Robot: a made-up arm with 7 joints.
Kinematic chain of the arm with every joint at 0, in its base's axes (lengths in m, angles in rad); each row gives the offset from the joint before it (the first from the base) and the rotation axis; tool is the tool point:
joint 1: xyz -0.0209 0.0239 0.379 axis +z
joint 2: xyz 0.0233 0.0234 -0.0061 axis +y
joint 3: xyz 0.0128 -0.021 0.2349 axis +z
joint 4: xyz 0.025 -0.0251 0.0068 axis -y
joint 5: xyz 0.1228 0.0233 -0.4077 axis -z
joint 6: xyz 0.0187 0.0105 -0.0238 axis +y
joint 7: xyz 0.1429 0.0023 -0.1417 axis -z
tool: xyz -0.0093 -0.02 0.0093
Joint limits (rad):
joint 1: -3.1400..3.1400
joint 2: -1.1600..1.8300
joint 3: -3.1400..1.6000
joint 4: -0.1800..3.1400
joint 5: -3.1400..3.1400
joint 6: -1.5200..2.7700
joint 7: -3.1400..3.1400
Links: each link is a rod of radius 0.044 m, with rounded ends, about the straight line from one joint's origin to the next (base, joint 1, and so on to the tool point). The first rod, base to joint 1, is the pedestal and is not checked.
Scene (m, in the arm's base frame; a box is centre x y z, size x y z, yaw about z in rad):
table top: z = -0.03
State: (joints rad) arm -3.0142 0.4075 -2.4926 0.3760 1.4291 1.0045 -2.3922
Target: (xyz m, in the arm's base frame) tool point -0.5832 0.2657 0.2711
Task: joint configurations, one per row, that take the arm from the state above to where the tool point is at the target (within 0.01 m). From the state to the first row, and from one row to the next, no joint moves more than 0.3 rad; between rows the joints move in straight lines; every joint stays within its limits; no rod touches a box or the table.
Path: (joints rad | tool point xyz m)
1: -2.8223 0.4145 -2.2152 0.5107 1.4380 1.0504 -2.3963 | 0.1518 0.4767 0.2486
2: -2.6304 0.4216 -1.9377 0.6455 1.4470 1.0964 -2.4005 | -0.0973 0.5461 0.2680
3: -2.4385 0.4286 -1.6603 0.7802 1.4559 1.1423 -2.4046 | -0.3690 0.4756 0.2736
4: -2.2466 0.4357 -1.3828 0.9150 1.4648 1.1883 -2.4087 | -0.5832 0.2657 0.2711

